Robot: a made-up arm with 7 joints.
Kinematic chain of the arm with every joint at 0, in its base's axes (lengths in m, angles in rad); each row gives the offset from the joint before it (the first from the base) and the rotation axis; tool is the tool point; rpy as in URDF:
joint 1: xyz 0 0 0.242 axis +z
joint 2: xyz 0 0 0 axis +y
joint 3: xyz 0 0 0.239 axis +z
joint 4: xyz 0.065 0 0 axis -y
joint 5: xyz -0.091 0 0.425 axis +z
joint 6: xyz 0 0 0 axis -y
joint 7: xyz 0.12 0 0 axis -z
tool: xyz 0 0 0 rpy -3.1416 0 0
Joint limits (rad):
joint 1: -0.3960..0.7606
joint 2: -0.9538..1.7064
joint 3: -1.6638..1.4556
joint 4: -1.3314..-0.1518
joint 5: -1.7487..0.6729
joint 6: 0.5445..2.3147
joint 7: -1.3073..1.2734
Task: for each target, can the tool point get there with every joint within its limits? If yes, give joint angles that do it. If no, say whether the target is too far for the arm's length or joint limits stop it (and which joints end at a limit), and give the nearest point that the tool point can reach.
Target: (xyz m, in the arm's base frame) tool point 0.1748 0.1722 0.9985
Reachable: yes | joints 0.2533 0.1001 0.7677 -0.3472 -0.2837 1.3965 0.8720
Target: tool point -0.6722 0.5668 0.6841
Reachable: no: too far | nearest point -0.5170 0.4360 0.6486 | short by 0.206 m
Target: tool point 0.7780 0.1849 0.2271
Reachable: yes | joints 0.2867 1.3335 -0.1935 -0.4211 -0.9613 1.5404 -0.3409
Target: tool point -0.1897 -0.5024 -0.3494
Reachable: no: joint limits stop it (at a limit: joint 1, joint 2, joint 4) | nearest point 0.1233 -0.4493 -0.1998 | short by 0.351 m
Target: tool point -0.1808 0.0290 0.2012
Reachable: no: joint limits stop it (at a limit: joint 1, joint 2, joint 3, joint 4, joint 6) | nearest point -0.5700 0.2032 0.4637 | short by 0.501 m
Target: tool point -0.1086 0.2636 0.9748
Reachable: yes | joints 0.0341 -0.5105 0.6831 -0.8544 -0.7157 2.0459 0.8959
